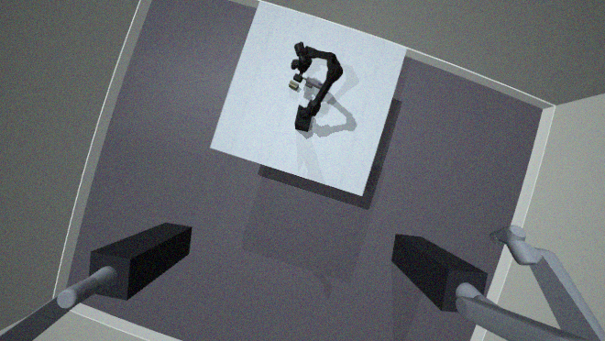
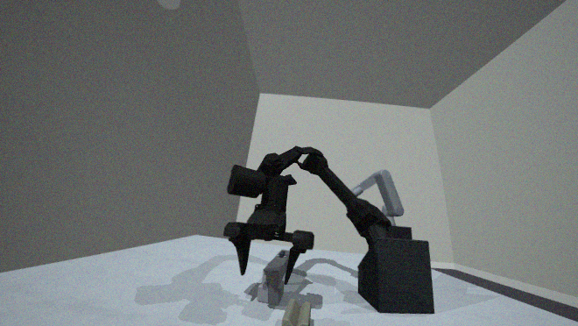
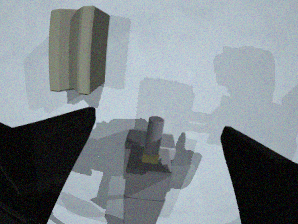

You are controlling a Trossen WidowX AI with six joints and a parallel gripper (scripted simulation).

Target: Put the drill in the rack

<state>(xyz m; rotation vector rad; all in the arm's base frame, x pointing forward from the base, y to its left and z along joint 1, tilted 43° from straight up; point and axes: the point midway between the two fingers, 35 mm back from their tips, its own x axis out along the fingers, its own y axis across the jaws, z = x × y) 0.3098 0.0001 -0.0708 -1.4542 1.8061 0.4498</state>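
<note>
Now: gripper tip 2 cm past the drill, 6 cm to the left of it and 1 cm above it. Round my gripper tip: dark key (5 cm behind, 15 cm to the right, 1 cm below); olive rack (6 cm behind, 6 cm to the left, 4 cm below); long grey block (4 cm behind, 12 cm to the right, 1 cm below).
</note>
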